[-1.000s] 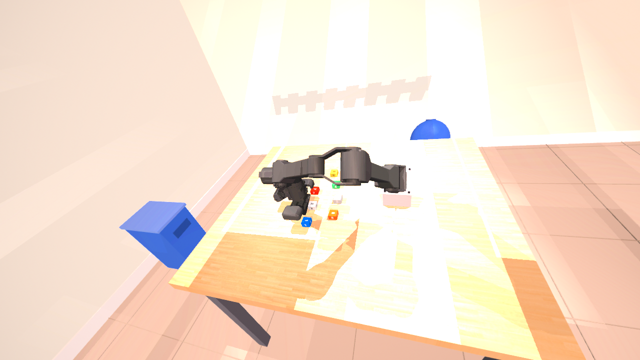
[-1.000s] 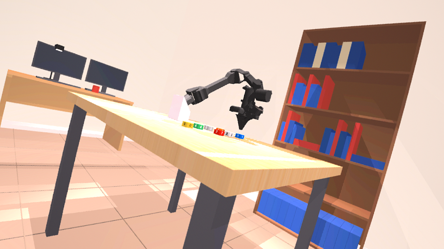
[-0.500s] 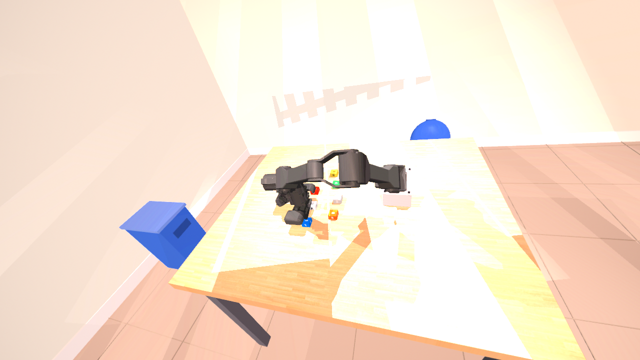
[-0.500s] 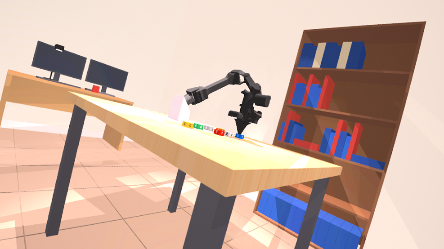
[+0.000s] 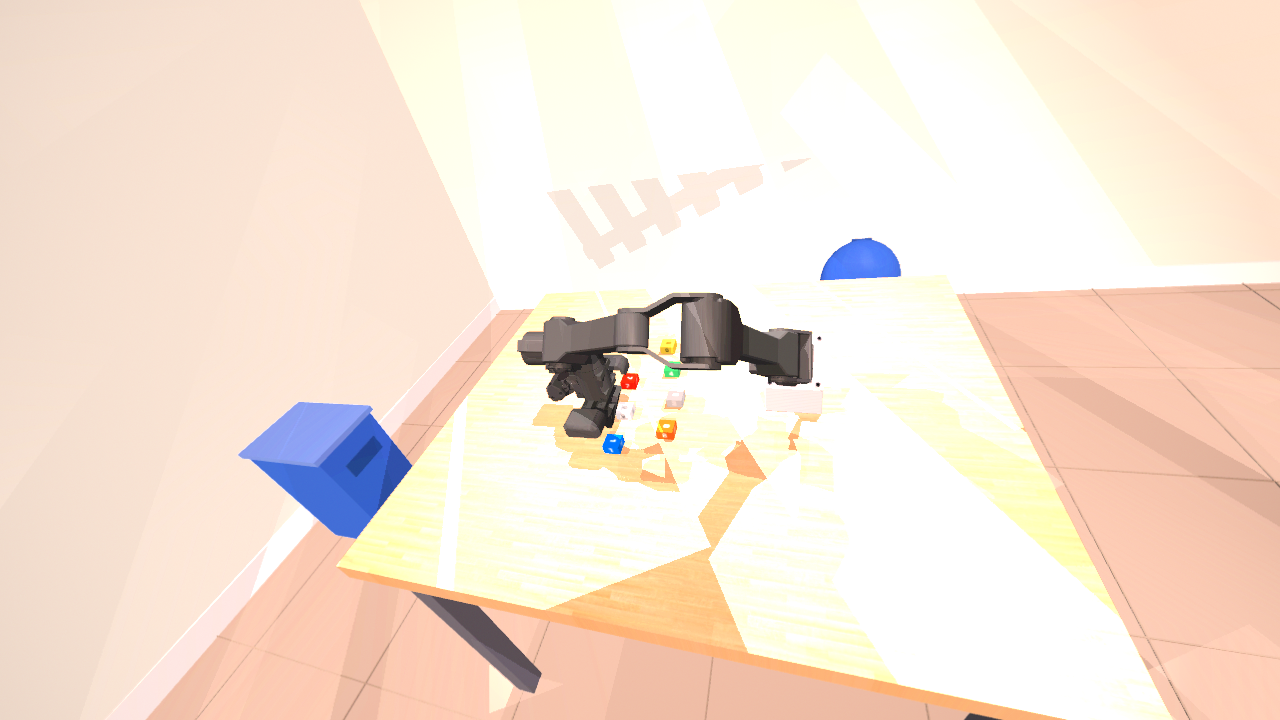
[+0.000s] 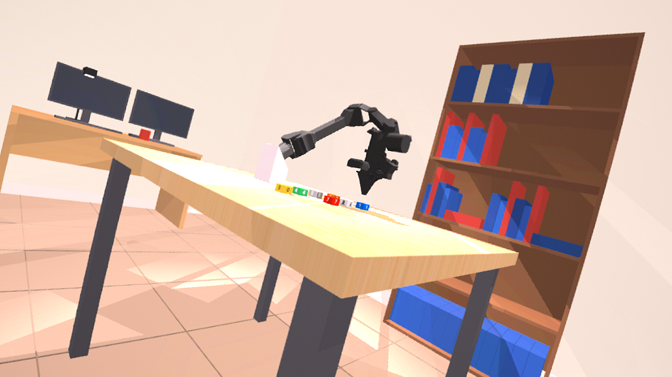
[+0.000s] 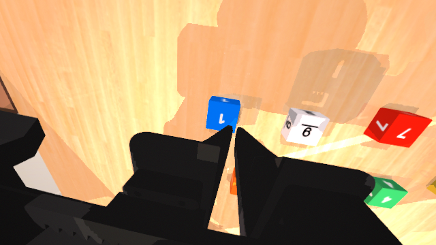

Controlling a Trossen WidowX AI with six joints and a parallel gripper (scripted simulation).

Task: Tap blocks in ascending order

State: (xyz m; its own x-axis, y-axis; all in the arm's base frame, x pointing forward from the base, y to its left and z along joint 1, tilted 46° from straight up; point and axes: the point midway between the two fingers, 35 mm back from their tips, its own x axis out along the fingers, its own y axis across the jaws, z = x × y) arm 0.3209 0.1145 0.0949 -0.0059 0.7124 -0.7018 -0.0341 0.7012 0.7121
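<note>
Now: the blue block 40 mm below my gripper tip and 10 mm to the left of it. Round my gripper tip: red block 170 mm to the right, 40 mm below, 20 mm ahead; then orange block 100 mm behind, 40 mm to the right, 40 mm below; then white block 80 mm to the right, 40 mm below.
</note>
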